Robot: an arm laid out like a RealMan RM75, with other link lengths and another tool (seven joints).
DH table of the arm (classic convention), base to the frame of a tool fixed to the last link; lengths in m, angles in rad. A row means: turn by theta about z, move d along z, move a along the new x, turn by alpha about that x. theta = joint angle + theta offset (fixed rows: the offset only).
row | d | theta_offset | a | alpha
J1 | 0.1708 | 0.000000 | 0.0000 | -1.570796
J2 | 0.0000 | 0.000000 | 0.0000 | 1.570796
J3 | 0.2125 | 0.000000 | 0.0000 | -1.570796
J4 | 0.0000 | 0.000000 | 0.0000 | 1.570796
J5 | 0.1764 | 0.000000 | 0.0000 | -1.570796
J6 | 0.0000 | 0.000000 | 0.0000 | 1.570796
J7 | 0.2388 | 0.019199 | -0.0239 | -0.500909
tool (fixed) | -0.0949 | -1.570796 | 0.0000 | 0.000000
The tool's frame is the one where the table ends.
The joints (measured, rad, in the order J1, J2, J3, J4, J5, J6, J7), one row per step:
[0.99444, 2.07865, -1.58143, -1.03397, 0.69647, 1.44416, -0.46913]
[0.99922, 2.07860, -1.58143, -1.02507, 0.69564, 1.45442, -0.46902]
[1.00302, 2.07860, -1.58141, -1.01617, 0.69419, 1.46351, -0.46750]
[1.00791, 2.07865, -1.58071, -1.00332, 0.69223, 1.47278, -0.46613]
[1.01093, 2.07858, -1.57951, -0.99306, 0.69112, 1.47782, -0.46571]
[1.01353, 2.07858, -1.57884, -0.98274, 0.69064, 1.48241, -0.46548]
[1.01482, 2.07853, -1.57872, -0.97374, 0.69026, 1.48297, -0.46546]
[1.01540, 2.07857, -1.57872, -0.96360, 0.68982, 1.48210, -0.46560]
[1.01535, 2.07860, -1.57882, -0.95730, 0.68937, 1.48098, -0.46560]
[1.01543, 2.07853, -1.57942, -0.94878, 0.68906, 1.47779, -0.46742]
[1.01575, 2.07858, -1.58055, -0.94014, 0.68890, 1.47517, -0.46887]
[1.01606, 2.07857, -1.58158, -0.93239, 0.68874, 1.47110, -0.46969]
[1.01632, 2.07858, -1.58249, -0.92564, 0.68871, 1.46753, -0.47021]
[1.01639, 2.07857, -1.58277, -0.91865, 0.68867, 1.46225, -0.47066]
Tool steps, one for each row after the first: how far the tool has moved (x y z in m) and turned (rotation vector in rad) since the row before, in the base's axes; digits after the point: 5 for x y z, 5 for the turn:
[0.00168, -0.00108, -0.00061, -0.00932, -0.00997, -0.00705]
[0.00204, -0.00099, -0.00048, -0.00758, -0.00968, -0.00869]
[0.00268, -0.00099, -0.00058, -0.00824, -0.01133, -0.01120]
[0.00215, -0.00054, -0.00037, -0.00497, -0.00703, -0.00869]
[0.00220, -0.00066, -0.00049, -0.00534, -0.00663, -0.00873]
[0.00196, -0.00027, -0.00043, -0.00239, -0.00431, -0.00678]
[0.00237, -0.00025, -0.00052, -0.00179, -0.00414, -0.00767]
[0.00159, -0.00012, -0.00031, -0.00062, -0.00249, -0.00490]
[0.00186, 0.00003, -0.00047, -0.00069, -0.00275, -0.00402]
[0.00187, -0.00013, -0.00057, -0.00137, -0.00329, -0.00424]
[0.00155, 0.00012, -0.00047, 0.00034, -0.00212, -0.00345]
[0.00135, 0.00008, -0.00041, 0.00035, -0.00175, -0.00319]
[0.00131, 0.00033, -0.00035, 0.00192, -0.00056, -0.00321]

